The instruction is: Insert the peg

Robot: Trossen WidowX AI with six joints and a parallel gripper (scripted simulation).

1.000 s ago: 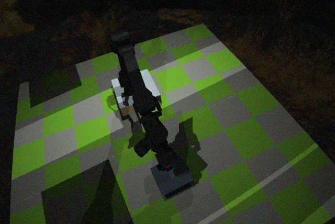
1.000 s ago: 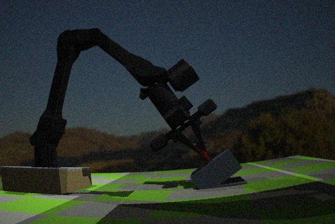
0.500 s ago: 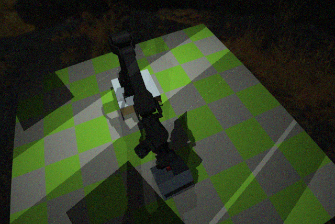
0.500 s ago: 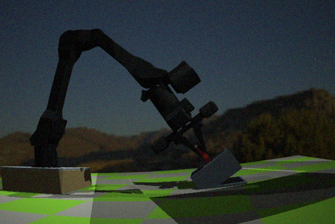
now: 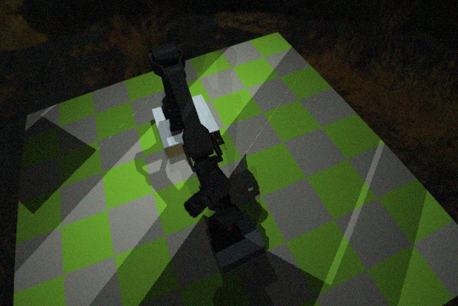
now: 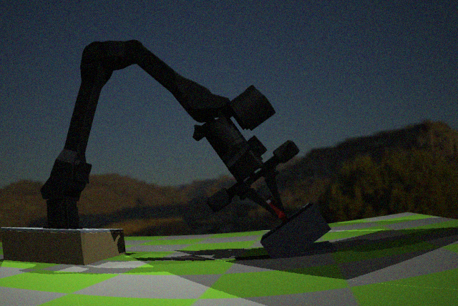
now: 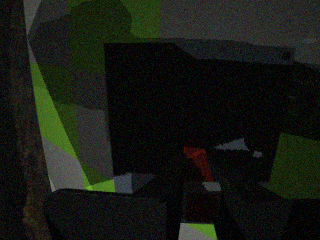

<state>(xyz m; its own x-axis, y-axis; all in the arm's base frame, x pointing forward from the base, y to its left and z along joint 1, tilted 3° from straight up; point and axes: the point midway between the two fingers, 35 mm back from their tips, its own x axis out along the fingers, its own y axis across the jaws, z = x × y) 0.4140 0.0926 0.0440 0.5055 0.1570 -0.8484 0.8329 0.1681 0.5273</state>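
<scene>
My gripper tip is 10 mm below the red peg and 10 mm past it. From my gripper tip the other things lie so: sloped panel: 40 mm below, 20 mm ahead, 10 mm to the left.
</scene>
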